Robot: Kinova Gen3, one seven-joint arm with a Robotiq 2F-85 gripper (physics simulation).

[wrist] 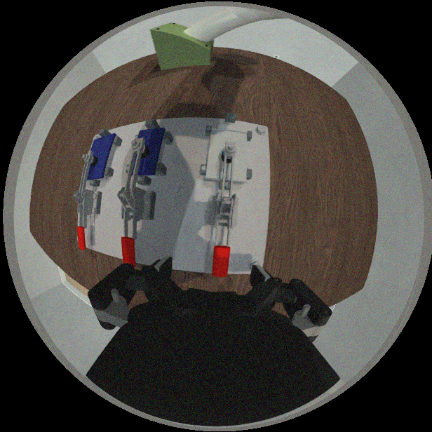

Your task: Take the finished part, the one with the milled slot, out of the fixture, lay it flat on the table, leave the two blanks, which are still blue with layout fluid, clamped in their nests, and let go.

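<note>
The finished part is a pale, bare-metal plate in the right-hand nest of the white fixture plate. The arm of a toggle clamp lies over it with its tip above the part's middle; the slot cannot be made out. Two blue blanks, the left one and the middle one, sit in their nests under their own clamp arms. My gripper is open and empty. Its fingers show at the near edge of the fixture, one on each side of the right clamp's red handle in the view; their height above it cannot be told.
The other two clamps have red handles towards the near edge. Small posts stand around each nest. A green block with a pale curved tube stands beyond the fixture. Brown wooden table extends to the right.
</note>
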